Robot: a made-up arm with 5 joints.
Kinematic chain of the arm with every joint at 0, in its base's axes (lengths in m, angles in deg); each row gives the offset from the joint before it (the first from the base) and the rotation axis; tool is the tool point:
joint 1: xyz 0 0 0.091 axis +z
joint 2: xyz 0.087 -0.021 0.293 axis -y
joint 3: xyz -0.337 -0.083 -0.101 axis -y
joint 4: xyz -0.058 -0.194 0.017 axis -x
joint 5: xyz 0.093 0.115 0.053 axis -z
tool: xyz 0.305 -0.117 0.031
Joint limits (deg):
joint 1: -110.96..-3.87
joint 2: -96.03..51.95
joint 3: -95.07..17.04
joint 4: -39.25..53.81
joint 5: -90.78..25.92
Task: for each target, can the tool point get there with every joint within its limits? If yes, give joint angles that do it. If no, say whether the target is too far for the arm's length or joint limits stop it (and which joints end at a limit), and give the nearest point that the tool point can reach.
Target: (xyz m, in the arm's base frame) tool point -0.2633 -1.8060 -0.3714
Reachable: no: too far | nearest point -0.0697 -0.4780 -0.0746 | short by 1.374 m
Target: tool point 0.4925 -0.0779 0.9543
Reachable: no: joint limits stop it (at a limit: joint 3, joint 4, joint 5) | nearest point 0.3210 -0.0508 0.7135 | short by 0.297 m
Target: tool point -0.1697 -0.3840 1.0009
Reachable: no: joint limits stop it (at a limit: joint 1, joint 2, joint 3, joint 4, joint 5) | nearest point -0.2618 -0.4301 0.7756 | short by 0.248 m
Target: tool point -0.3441 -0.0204 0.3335
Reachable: yes | joints -58.24 -68.25 -50.56 38.76 14.43
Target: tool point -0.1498 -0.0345 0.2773
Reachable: yes | joints -63.54 -65.52 -32.12 -19.05 -33.56
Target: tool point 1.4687 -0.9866 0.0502
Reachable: no: too far | nearest point 0.3123 -0.3298 0.0549 | short by 1.330 m
